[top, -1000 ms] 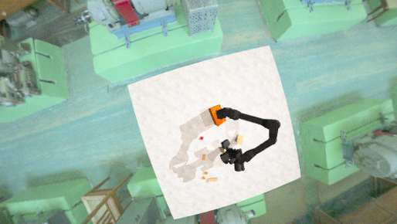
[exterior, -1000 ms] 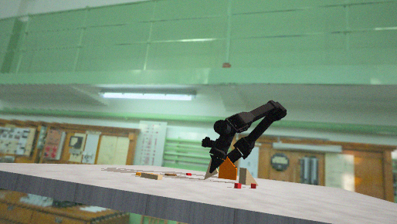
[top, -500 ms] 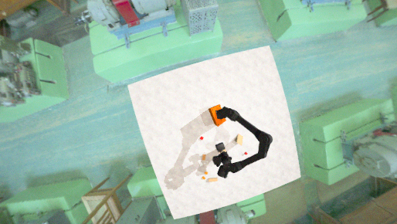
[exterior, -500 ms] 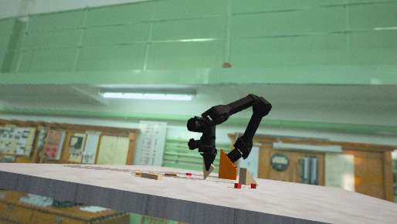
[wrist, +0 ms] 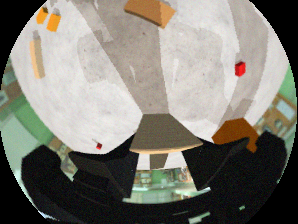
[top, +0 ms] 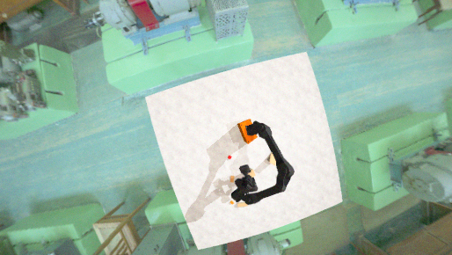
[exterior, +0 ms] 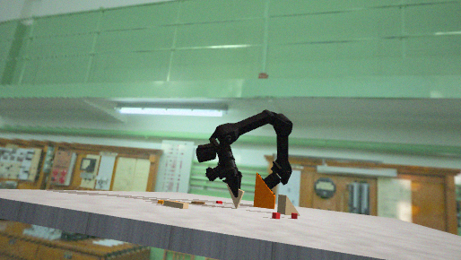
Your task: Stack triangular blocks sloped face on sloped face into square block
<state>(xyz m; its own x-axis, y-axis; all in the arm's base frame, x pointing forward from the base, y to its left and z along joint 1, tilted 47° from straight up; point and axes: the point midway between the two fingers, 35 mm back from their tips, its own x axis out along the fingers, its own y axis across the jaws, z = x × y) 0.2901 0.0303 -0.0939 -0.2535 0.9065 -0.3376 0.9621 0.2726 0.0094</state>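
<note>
The tan triangular block is 10 mm above my gripper tip.
</note>
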